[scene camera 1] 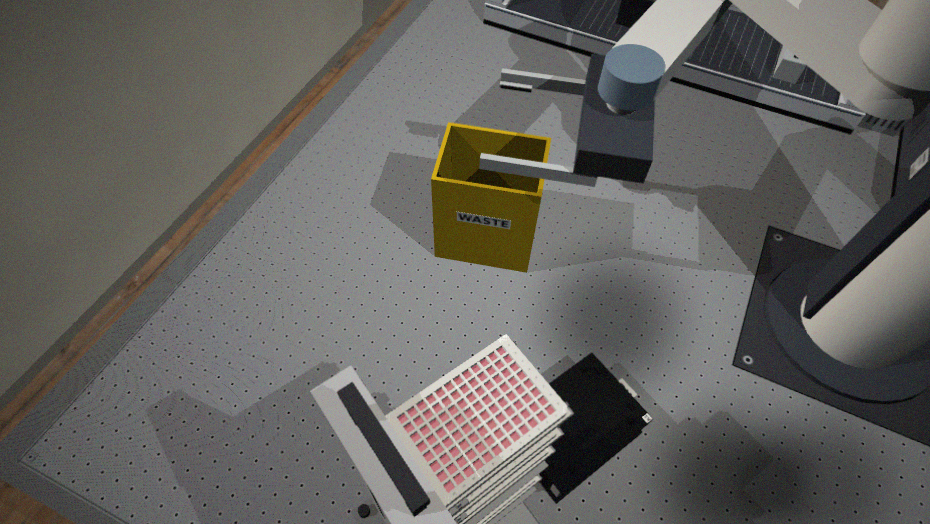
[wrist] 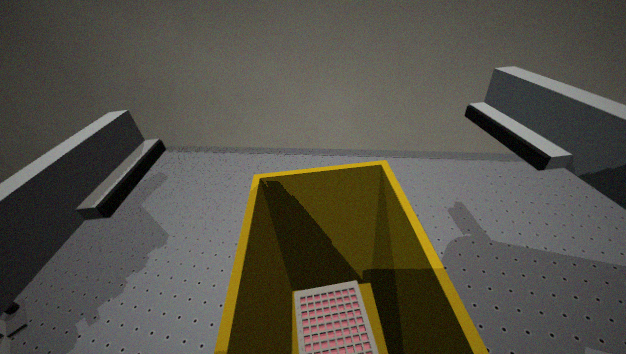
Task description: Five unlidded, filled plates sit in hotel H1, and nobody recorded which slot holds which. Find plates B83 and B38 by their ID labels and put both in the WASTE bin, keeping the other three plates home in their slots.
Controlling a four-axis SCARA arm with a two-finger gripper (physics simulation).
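Seen in the pictures: gripper, fingertip midpoint: (scene camera 1: 491, 116) (wrist: 311, 109); arm's base, link origin: (scene camera 1: 844, 330).
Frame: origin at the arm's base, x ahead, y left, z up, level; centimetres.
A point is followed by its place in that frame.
Observation:
The yellow WASTE bin (scene camera 1: 481, 246) @(x 57.3, y 15.6, z 6.7 cm) (wrist: 320, 169) @(x 66.2, y 11.8, z 21.3 cm) stands upright on the table. My gripper (scene camera 1: 499, 121) @(x 59.3, y 10.3, z 29.5 cm) (wrist: 311, 109) @(x 59.3, y 10.3, z 29.5 cm) is wide open above the bin, its fingers far apart with no plate between them. A white plate with pink-filled wells (wrist: 336, 320) @(x 61.2, y 10.4, z 3.2 cm) lies inside the bin, low down, in the wrist view; its ID label does not show. Hotel H1 (scene camera 1: 331, 389) @(x 51.8, y 56.5, z 44.4 cm) is at the bottom of the scene view. A pink-filled plate (scene camera 1: 481, 416) @(x 41.7, y 52.0, z 39.7 cm) lies at the top of its stack, with the edges of more layers below. Their ID labels cannot be read here.
A flat black device (scene camera 1: 595, 419) @(x 31.3, y 34.9, z 7.2 cm) lies right of the hotel. The robot's dark base plate (scene camera 1: 754, 325) @(x 13.2, y 6.5, z 1.3 cm) is at the right. A long dark track with light rails (scene camera 1: 774, 107) @(x 19.9, y -45.0, z 2.3 cm) runs across the top right. The perforated table (scene camera 1: 292, 305) @(x 81.1, y 36.3, z 1.3 cm) ends at a wooden edge on the left.

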